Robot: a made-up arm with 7 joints.
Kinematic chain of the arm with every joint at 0, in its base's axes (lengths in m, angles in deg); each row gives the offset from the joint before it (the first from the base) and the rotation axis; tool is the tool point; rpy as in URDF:
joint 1: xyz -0.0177 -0.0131 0.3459 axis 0 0.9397 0.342
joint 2: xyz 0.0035 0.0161 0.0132 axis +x
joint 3: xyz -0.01 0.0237 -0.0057 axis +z
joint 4: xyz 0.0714 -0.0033 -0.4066 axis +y
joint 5: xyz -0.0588 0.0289 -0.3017 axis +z
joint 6: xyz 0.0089 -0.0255 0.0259 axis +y
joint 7: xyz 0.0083 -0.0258 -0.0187 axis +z
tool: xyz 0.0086 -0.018 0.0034 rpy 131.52 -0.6 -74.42
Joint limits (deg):
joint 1: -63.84..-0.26
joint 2: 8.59..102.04
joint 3: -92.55..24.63
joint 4: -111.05..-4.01
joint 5: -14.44..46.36
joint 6: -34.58..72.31
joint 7: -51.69..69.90
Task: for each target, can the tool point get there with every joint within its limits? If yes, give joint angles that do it. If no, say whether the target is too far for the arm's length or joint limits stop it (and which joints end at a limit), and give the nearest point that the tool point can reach.
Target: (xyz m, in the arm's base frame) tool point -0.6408 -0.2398 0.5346
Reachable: no: joint limits stop it (at a limit: joint 1, joint 2, joint 3, joint 4) | nearest point -0.0686 -0.2597 -0.0021 | short by 0.785 m
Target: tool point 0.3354 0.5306 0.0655
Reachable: yes | joints -18.45 56.62 0.20 -28.46 20.58 -3.39 -9.98
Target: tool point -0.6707 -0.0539 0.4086
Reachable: no: joint limits stop it (at a limit: joint 1, joint 2, joint 3, joint 4, joint 6) | nearest point -0.0739 -0.2562 -0.0089 | short by 0.756 m
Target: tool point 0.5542 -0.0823 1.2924
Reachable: no: too far | nearest point 0.2882 0.2227 0.7194 | short by 0.701 m
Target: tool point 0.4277 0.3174 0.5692
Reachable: yes | joints -50.96 59.87 12.69 -81.48 37.44 29.62 29.94
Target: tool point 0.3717 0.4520 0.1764
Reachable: yes | joints -49.78 86.61 -80.52 -74.49 -6.97 18.34 17.77
